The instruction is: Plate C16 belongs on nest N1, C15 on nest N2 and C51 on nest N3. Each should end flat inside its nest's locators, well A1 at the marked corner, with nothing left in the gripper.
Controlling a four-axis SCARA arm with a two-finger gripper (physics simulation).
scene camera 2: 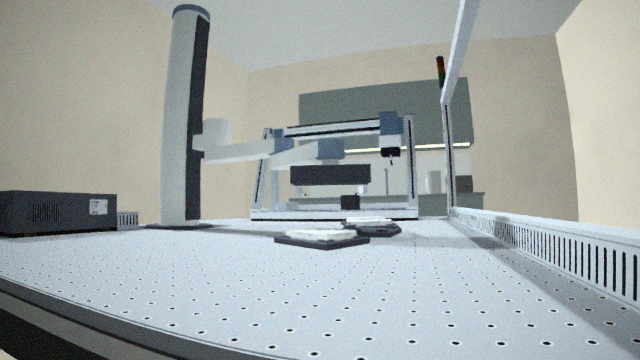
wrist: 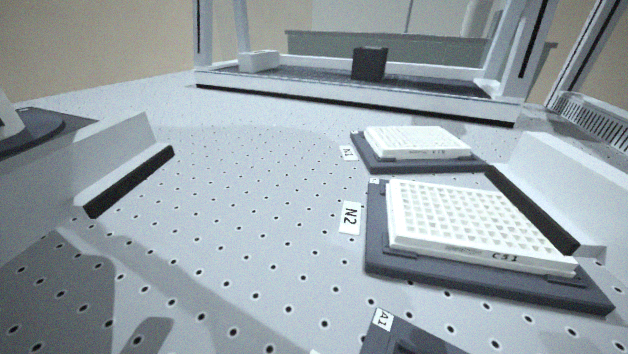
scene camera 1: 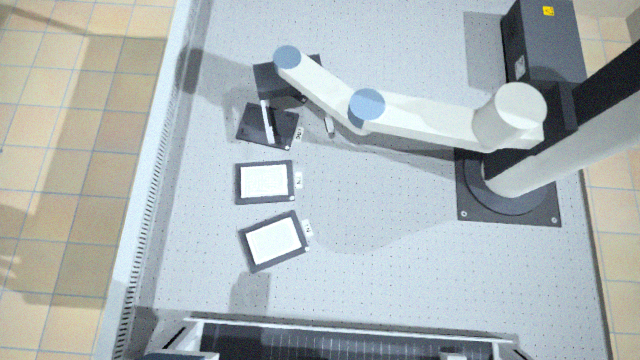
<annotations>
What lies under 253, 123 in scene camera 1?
A dark out nest.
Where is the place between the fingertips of the gripper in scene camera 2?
330, 191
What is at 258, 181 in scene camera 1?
A plate C51.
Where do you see a nest N2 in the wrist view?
527, 287
</annotations>
